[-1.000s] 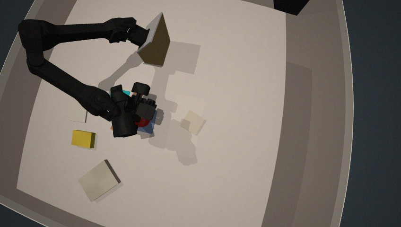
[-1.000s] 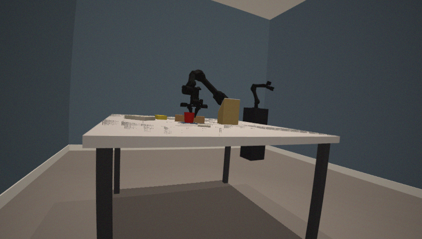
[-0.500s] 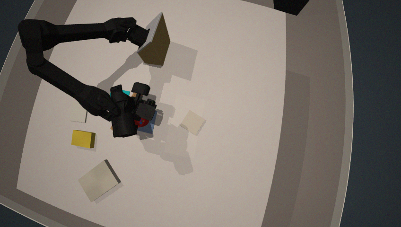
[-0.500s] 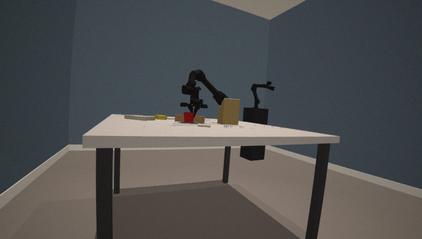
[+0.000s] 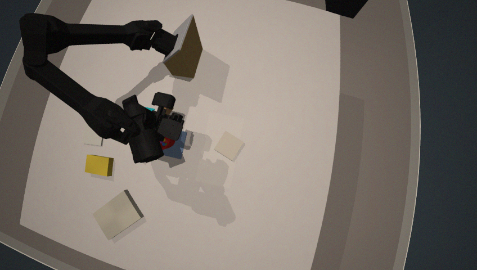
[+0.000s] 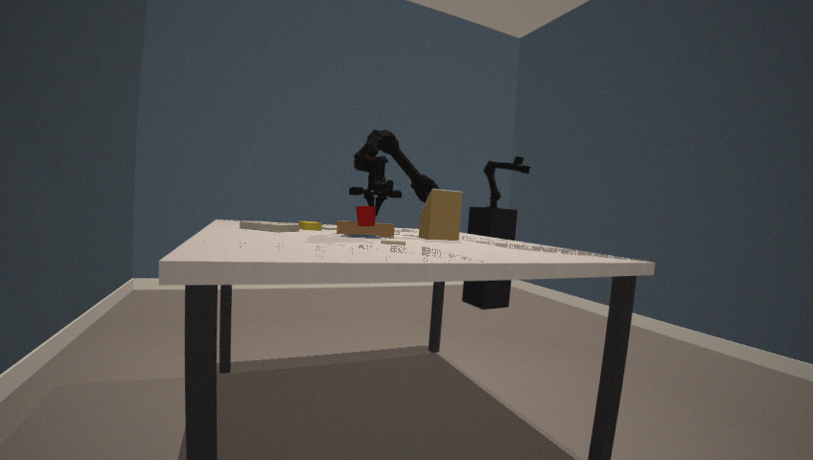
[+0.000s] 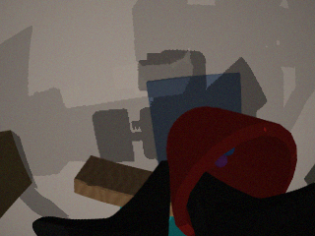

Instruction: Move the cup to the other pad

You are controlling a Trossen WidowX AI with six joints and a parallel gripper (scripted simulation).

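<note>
The purple marble is 40 mm ahead of my gripper tip, 20 mm to the right of it and 20 mm below it. From my gripper tip the other things lie so: blue pad (40 mm ahead, 90 mm below); then brown block (80 mm to the right, 60 mm below); then red cup (30 mm ahead, 10 mm to the right).
</note>
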